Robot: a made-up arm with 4 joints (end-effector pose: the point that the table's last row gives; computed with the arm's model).
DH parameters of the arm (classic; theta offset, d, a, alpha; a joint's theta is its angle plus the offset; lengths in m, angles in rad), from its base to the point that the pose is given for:
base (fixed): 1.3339 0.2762 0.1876 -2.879
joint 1: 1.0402 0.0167 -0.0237 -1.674
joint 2: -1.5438 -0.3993 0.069 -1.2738
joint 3: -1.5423 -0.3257 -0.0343 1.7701
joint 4: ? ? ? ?
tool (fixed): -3.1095 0.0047 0 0
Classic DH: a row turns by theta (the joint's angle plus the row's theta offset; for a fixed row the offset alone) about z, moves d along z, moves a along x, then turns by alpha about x.
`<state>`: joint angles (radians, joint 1 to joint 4).
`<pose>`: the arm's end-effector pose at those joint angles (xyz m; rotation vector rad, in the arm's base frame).
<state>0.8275 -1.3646 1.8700 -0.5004</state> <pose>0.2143 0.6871 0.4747 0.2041 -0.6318 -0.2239</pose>
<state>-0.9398 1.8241 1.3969 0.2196</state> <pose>-0.4119 0.4373 0.0787 0.1955 2.1852 0.2876</pose>
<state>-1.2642 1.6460 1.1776 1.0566</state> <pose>-0.4891 0.2241 0.0641 0.7853 1.8557 0.5376</pose>
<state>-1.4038 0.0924 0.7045 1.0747</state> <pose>-0.4429 -0.1658 0.2517 -0.3626 1.2669 -0.8116</pose>
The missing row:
joint 4: 1.1056 0.0011 0.0389 0.4249
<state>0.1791 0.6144 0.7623 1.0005</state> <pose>-0.2885 0.6560 0.1344 0.9476 1.2873 -2.0202</pose>
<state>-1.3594 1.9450 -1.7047 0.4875</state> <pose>-0.4908 0.3343 0.1382 -1.8976 -0.9012 2.2934</pose>
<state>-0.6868 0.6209 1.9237 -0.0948</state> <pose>-0.5019 0.2654 0.1271 -1.1127 2.7607 -0.6283</pose>
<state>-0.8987 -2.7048 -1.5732 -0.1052</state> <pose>-0.3158 0.5376 0.5250 -0.9929 -1.3853 -0.0592</pose>
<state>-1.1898 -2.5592 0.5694 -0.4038</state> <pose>-0.3886 0.3938 0.5549 0.7969 1.9730 1.8652</pose>
